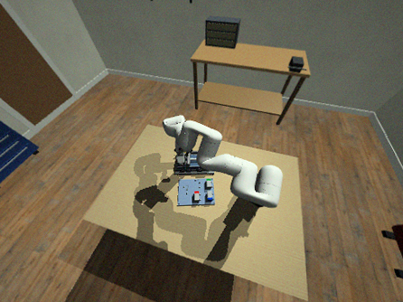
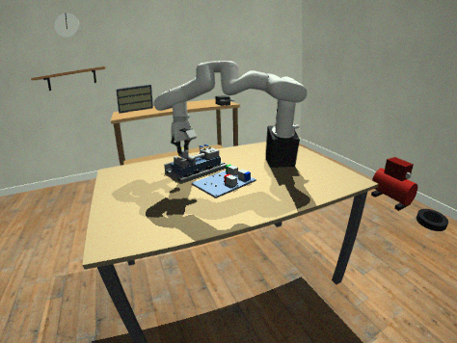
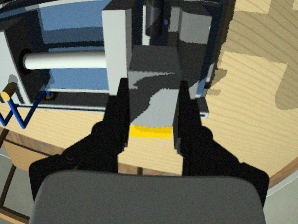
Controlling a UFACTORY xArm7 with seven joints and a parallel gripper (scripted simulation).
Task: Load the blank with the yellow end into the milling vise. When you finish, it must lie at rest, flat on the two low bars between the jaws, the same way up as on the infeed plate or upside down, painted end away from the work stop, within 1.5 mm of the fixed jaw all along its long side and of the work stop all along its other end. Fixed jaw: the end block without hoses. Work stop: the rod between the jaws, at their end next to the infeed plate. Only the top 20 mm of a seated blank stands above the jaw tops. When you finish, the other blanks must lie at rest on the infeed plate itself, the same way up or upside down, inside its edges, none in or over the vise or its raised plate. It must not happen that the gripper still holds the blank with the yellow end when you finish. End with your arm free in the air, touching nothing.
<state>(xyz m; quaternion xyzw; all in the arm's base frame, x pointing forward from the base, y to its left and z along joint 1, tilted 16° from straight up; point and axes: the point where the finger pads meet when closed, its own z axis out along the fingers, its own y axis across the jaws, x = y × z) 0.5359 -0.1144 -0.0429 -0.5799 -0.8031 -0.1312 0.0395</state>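
The yellow-ended blank lies 2 cm below my hand. From my hand the other things lie so: fixed jaw 2 cm ahead, 1 cm to the left, 6 cm below; dark work stop rod 2 cm behind, 5 cm to the left, 5 cm below; green-ended blank 23 cm behind, 12 cm to the left, 11 cm below.
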